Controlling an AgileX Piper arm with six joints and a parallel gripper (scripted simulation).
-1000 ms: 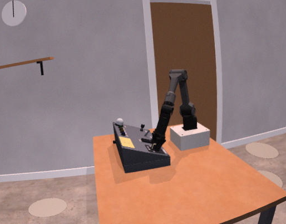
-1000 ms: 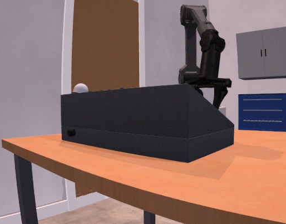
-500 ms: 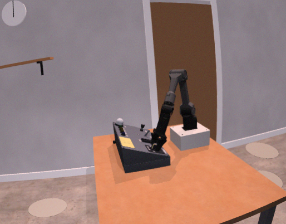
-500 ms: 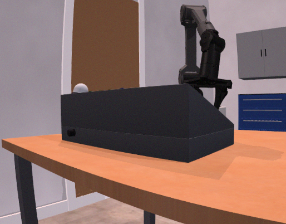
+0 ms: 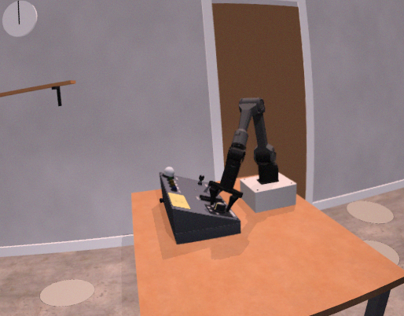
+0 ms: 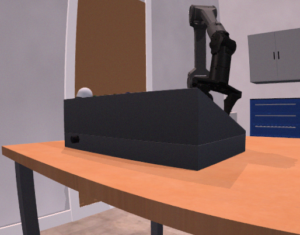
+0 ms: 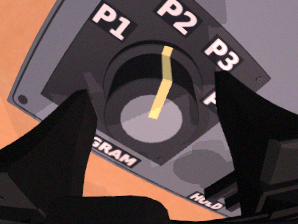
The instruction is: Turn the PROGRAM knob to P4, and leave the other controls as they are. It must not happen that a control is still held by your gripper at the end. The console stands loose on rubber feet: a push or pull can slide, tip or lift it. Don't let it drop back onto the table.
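Now: hand 1 cm short of the program knob. From my hand the other things lie so: dark console (4 cm ahead, 18 cm to the right, 2 cm below); check toggle (1 cm ahead, 24 cm to the right); black ball-topped lever (2 cm behind, 12 cm to the right, 1 cm above).
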